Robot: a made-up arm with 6 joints.
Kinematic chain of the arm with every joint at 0, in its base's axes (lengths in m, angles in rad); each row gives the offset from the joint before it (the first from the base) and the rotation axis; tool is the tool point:
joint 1: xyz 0 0 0.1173 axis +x
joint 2: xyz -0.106 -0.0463 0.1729 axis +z
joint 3: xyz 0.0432 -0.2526 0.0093 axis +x
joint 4: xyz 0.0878 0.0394 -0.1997 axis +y
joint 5: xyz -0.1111 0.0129 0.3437 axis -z
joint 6: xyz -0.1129 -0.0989 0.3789 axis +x
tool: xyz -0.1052 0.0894 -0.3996
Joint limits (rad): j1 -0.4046..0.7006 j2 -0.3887..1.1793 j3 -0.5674..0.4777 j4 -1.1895..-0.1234 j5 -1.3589..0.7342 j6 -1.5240..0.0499
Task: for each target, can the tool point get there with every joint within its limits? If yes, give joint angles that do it. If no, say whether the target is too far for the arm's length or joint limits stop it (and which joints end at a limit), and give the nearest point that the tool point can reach.
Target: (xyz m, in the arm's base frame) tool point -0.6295 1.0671 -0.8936
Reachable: no: joint limits stop it (at a limit: joint 1, joint 2, joint 4, joint 5) | nearest point -0.7179 0.2573 -0.1534 | short by 1.101 m
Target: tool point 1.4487 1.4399 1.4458
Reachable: no: too far | nearest point 0.5002 0.3570 0.6634 | short by 1.638 m
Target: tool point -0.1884 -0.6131 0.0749
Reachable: yes | joints 0.0782 0.4433 0.1039 -0.7759 -0.1491 -0.6385
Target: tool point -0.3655 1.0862 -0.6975
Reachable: no: joint limits stop it (at a limit: joint 1, joint 2, joint 3, joint 4, joint 5) | nearest point -0.6318 0.2660 -0.1208 | short by 1.037 m
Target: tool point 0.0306 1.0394 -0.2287
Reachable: no: joint limits stop it (at a limit: joint 1, joint 2, joint 3, joint 4, joint 5) | nearest point -0.4626 0.2175 -0.0432 | short by 0.976 m
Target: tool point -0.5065 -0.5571 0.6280
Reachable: yes | joints -0.2843 -0.1725 -0.0074 -0.5161 -0.2920 -1.2413
